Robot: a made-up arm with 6 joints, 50 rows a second.
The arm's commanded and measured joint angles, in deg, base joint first. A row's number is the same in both.
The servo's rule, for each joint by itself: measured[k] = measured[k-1] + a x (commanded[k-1-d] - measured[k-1]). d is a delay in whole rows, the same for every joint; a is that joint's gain. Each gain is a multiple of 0.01, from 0.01 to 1. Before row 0 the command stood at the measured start. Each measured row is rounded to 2 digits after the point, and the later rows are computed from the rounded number. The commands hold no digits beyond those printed.
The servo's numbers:
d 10
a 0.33 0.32 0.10 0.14 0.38 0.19
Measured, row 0:
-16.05, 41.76, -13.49, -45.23, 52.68, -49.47
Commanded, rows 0 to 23:
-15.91, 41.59, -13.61, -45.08, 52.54, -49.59
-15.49, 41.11, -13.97, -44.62, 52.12, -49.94
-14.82, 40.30, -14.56, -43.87, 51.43, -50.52
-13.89, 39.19, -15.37, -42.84, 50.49, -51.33
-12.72, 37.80, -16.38, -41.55, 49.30, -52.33
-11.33, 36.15, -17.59, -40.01, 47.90, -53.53
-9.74, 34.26, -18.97, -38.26, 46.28, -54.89
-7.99, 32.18, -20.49, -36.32, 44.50, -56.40
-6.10, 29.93, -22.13, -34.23, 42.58, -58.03
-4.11, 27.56, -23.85, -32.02, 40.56, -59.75
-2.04, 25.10, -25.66, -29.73, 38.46, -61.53
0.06, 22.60, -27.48, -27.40, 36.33, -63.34
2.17, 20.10, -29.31, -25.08, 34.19, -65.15
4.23, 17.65, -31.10, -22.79, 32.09, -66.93
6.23, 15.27, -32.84, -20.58, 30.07, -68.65
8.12, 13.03, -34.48, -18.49, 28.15, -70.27
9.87, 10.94, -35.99, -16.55, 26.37, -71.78
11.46, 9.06, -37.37, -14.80, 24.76, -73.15
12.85, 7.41, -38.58, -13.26, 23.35, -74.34
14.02, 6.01, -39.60, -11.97, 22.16, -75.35
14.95, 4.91, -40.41, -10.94, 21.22, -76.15
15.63, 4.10, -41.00, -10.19, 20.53, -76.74
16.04, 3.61, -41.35, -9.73, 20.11, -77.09
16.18, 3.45, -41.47, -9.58, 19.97, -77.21
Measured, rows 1 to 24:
-16.05, 41.76, -13.49, -45.23, 52.68, -49.47
-16.05, 41.76, -13.49, -45.23, 52.68, -49.47
-16.05, 41.76, -13.49, -45.23, 52.68, -49.47
-16.05, 41.76, -13.49, -45.23, 52.68, -49.47
-16.05, 41.76, -13.49, -45.23, 52.68, -49.47
-16.05, 41.76, -13.49, -45.23, 52.68, -49.47
-16.05, 41.76, -13.49, -45.23, 52.68, -49.47
-16.05, 41.76, -13.49, -45.23, 52.68, -49.47
-16.05, 41.76, -13.49, -45.23, 52.68, -49.47
-16.05, 41.76, -13.49, -45.23, 52.68, -49.47
-16.00, 41.71, -13.50, -45.21, 52.63, -49.49
-15.83, 41.52, -13.55, -45.13, 52.44, -49.58
-15.50, 41.13, -13.65, -44.95, 52.06, -49.76
-14.97, 40.51, -13.82, -44.65, 51.46, -50.06
-14.23, 39.64, -14.08, -44.22, 50.64, -50.49
-13.27, 38.52, -14.43, -43.63, 49.60, -51.07
-12.11, 37.16, -14.88, -42.88, 48.34, -51.80
-10.75, 35.57, -15.44, -41.96, 46.88, -52.67
-9.22, 33.77, -16.11, -40.88, 45.25, -53.69
-7.53, 31.78, -16.88, -39.64, 43.47, -54.84
-5.72, 29.64, -17.76, -38.25, 41.57, -56.11
-3.81, 27.39, -18.73, -36.73, 39.58, -57.48
-1.84, 25.06, -19.79, -35.10, 37.53, -58.94
0.16, 22.69, -20.92, -33.38, 35.46, -60.46

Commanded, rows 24 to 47:
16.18, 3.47, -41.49, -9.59, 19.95, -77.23
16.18, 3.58, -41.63, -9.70, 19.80, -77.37
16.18, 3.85, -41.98, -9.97, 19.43, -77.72
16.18, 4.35, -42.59, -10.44, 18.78, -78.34
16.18, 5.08, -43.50, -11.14, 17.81, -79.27
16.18, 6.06, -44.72, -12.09, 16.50, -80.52
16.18, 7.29, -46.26, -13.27, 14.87, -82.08
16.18, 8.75, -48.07, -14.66, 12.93, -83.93
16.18, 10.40, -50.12, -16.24, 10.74, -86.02
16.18, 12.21, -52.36, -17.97, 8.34, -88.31
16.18, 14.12, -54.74, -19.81, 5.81, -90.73
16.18, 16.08, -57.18, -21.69, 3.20, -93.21
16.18, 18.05, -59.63, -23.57, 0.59, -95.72
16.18, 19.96, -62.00, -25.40, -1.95, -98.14
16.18, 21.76, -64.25, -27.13, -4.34, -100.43
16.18, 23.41, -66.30, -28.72, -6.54, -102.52
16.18, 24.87, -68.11, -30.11, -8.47, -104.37
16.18, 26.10, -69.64, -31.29, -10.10, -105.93
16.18, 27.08, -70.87, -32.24, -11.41, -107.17
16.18, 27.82, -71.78, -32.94, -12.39, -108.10
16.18, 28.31, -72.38, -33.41, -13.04, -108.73
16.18, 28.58, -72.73, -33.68, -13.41, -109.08
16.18, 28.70, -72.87, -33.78, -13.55, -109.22
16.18, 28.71, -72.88, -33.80, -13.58, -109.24
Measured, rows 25 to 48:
2.16, 20.32, -22.11, -31.59, 33.41, -62.02
4.13, 17.99, -23.35, -29.76, 31.41, -63.59
6.02, 15.73, -24.61, -27.91, 29.49, -65.15
7.82, 13.60, -25.89, -26.07, 27.69, -66.67
9.48, 11.62, -27.16, -24.28, 26.04, -68.13
10.98, 9.82, -28.40, -22.56, 24.57, -69.50
12.29, 8.25, -29.60, -20.93, 23.30, -70.76
13.39, 6.92, -30.74, -19.43, 22.25, -71.90
14.26, 5.86, -31.80, -18.07, 21.44, -72.89
14.89, 5.09, -32.77, -16.88, 20.88, -73.71
15.32, 4.57, -33.64, -15.86, 20.53, -74.38
15.60, 4.25, -34.44, -15.00, 20.25, -74.95
15.79, 4.12, -35.19, -14.30, 19.94, -75.48
15.92, 4.19, -35.93, -13.76, 19.50, -76.02
16.01, 4.47, -36.69, -13.39, 18.86, -76.64
16.07, 4.98, -37.49, -13.21, 17.96, -77.38
16.11, 5.72, -38.37, -13.22, 16.79, -78.27
16.13, 6.69, -39.34, -13.42, 15.32, -79.35
16.15, 7.88, -40.42, -13.81, 13.58, -80.62
16.16, 9.27, -41.61, -14.39, 11.59, -82.08
16.17, 10.82, -42.92, -15.15, 9.39, -83.72
16.17, 12.50, -44.35, -16.07, 7.04, -85.52
16.17, 14.28, -45.88, -17.12, 4.59, -87.46
16.17, 16.10, -47.49, -18.28, 2.10, -89.49

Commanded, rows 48 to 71:
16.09, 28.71, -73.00, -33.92, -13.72, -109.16
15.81, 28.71, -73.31, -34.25, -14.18, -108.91
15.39, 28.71, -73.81, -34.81, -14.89, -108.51
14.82, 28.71, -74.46, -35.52, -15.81, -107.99
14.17, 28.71, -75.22, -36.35, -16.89, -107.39
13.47, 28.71, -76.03, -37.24, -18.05, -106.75
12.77, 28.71, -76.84, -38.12, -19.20, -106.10
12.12, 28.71, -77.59, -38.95, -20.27, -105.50
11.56, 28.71, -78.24, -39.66, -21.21, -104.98
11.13, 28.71, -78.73, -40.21, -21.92, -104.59
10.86, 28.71, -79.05, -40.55, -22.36, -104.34
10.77, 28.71, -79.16, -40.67, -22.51, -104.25
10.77, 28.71, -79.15, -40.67, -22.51, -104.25
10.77, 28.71, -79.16, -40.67, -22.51, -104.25
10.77, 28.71, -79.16, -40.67, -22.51, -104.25
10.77, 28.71, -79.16, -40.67, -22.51, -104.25
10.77, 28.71, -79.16, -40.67, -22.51, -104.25
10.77, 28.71, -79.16, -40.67, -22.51, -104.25
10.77, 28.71, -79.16, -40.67, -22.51, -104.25
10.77, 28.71, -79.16, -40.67, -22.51, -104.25
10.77, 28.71, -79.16, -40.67, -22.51, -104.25
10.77, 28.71, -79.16, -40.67, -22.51, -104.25
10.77, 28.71, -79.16, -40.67, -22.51, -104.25
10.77, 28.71, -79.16, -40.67, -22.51, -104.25
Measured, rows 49 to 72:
16.17, 17.91, -49.17, -19.52, -0.35, -91.57
16.17, 19.67, -50.88, -20.81, -2.70, -93.65
16.17, 21.33, -52.60, -22.11, -4.89, -95.69
16.17, 22.86, -54.30, -23.40, -6.87, -97.64
16.17, 24.21, -55.96, -24.64, -8.60, -99.45
16.17, 25.37, -57.54, -25.80, -10.04, -101.09
16.17, 26.31, -59.02, -26.87, -11.18, -102.54
16.17, 27.04, -60.39, -27.82, -12.03, -103.78
16.17, 27.57, -61.64, -28.65, -12.61, -104.81
16.17, 27.93, -62.76, -29.37, -12.98, -105.65
16.14, 28.18, -63.78, -30.01, -13.26, -106.32
16.03, 28.35, -64.73, -30.60, -13.61, -106.81
15.82, 28.47, -65.64, -31.19, -14.10, -107.13
15.49, 28.55, -66.52, -31.80, -14.75, -107.29
15.05, 28.60, -67.39, -32.44, -15.56, -107.31
14.53, 28.64, -68.25, -33.11, -16.51, -107.20
13.95, 28.66, -69.11, -33.81, -17.53, -106.99
13.35, 28.68, -69.96, -34.53, -18.57, -106.71
12.76, 28.69, -70.79, -35.25, -19.57, -106.38
12.22, 28.70, -71.58, -35.94, -20.46, -106.04
11.77, 28.70, -72.33, -36.59, -21.18, -105.72
11.44, 28.70, -73.01, -37.16, -21.69, -105.44
11.22, 28.70, -73.62, -37.65, -22.00, -105.21
11.07, 28.70, -74.17, -38.07, -22.19, -105.03

